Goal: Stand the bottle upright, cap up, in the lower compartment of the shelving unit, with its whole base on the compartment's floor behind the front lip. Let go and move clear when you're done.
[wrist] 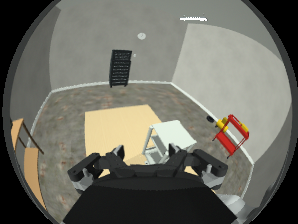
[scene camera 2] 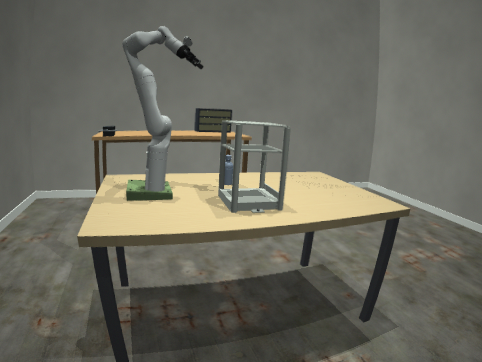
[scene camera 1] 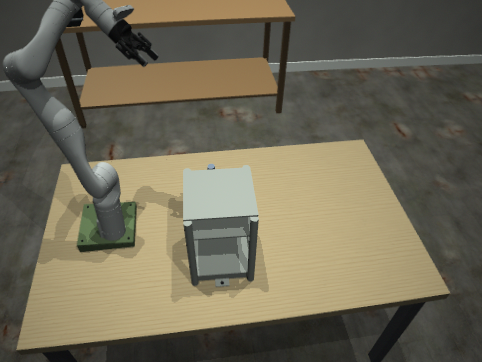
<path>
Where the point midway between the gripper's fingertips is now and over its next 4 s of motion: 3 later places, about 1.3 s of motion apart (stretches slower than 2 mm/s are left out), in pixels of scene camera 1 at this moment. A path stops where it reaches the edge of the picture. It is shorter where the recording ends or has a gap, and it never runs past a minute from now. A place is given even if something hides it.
My gripper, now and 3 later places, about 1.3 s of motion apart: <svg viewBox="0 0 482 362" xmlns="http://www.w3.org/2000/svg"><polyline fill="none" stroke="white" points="151,61 153,63 157,66 162,72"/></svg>
</path>
